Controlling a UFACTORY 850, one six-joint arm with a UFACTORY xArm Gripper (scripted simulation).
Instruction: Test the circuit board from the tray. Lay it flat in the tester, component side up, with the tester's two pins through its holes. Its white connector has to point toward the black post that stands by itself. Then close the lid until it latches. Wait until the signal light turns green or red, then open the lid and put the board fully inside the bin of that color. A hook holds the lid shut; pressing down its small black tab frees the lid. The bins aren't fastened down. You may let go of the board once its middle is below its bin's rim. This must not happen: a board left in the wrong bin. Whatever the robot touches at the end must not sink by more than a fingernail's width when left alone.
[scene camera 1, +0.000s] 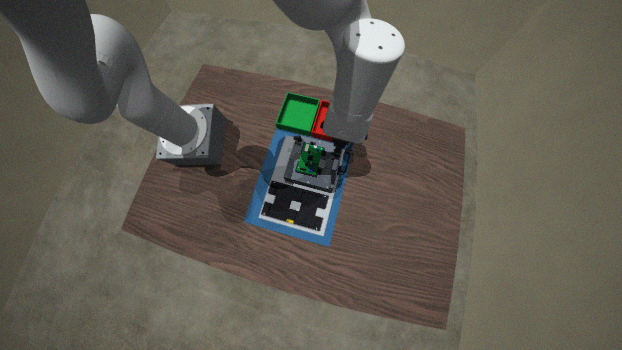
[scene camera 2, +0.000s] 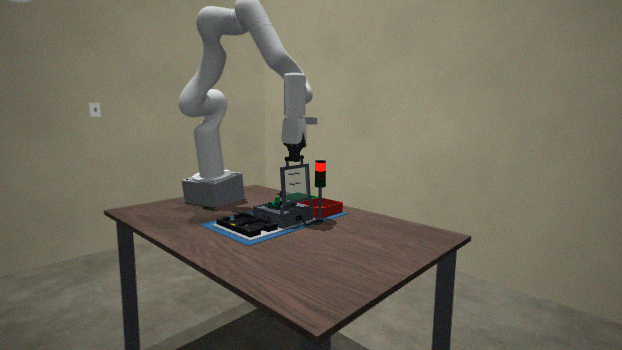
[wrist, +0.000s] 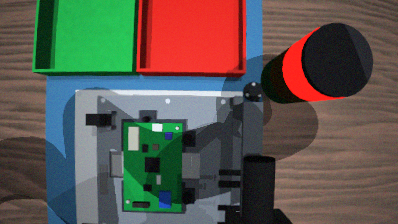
Labels:
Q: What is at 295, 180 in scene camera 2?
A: A tester lid.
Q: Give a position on a green circuit board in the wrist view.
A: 152, 152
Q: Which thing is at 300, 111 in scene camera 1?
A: A green bin.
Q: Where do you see my gripper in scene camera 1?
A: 339, 142

